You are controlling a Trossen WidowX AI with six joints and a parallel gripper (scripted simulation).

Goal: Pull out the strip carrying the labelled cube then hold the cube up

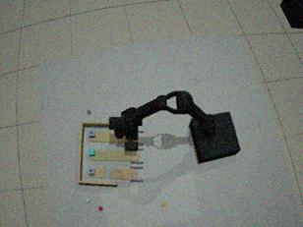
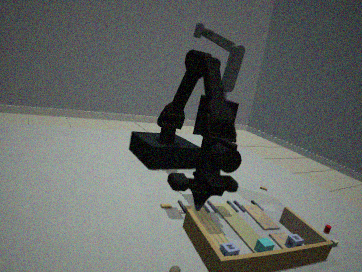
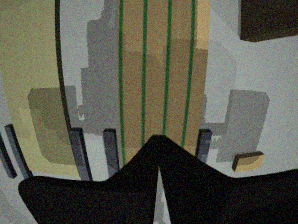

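My gripper tip is 10 cm short of the strip and 1 cm to the left of it. From my gripper tip the other things lie so: red piece: 20 cm ahead, 36 cm to the left, 1 cm above.
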